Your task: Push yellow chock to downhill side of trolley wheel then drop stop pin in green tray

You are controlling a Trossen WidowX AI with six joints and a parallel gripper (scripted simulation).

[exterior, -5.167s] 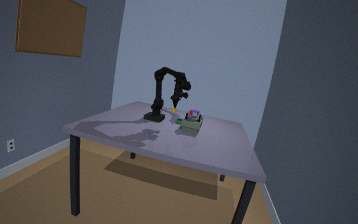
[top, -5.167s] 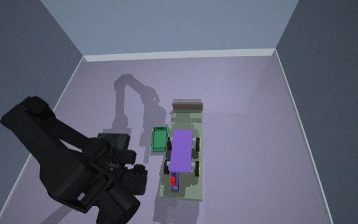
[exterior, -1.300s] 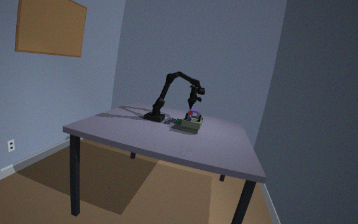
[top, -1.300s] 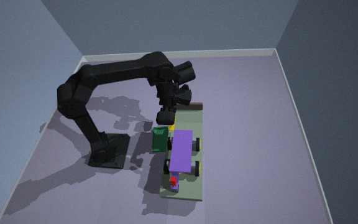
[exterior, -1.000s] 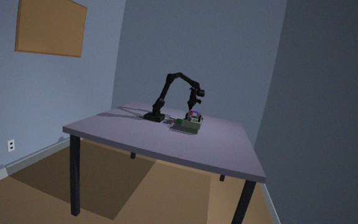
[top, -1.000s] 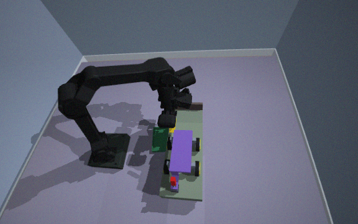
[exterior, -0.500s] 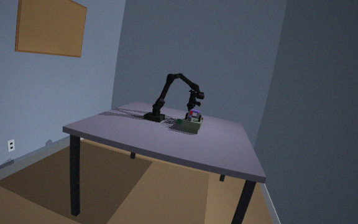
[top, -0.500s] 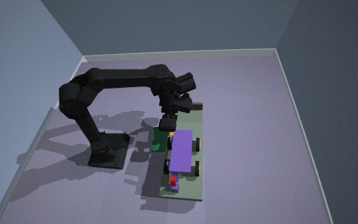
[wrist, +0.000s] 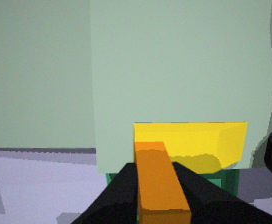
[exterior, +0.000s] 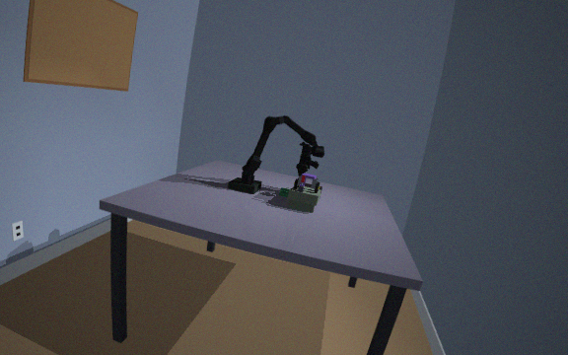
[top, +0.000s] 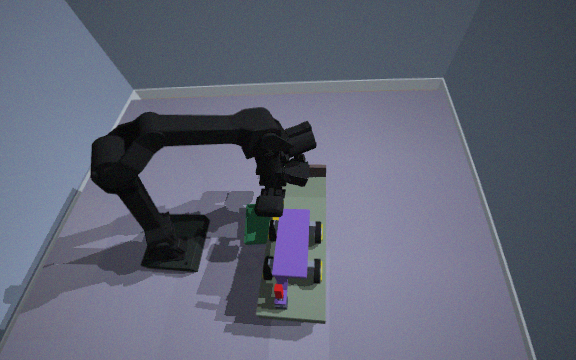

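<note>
The red-headed stop pin is 240 mm to the right of my gripper tip and 40 mm above it. From my gripper tip the other things lie so: purple trolley: 40 mm ahead, 140 mm to the right, 20 mm above; then green tray: 70 mm behind, 30 mm to the right, 100 mm below; then pale green ramp: 40 mm ahead, 140 mm to the right, 40 mm below.
</note>
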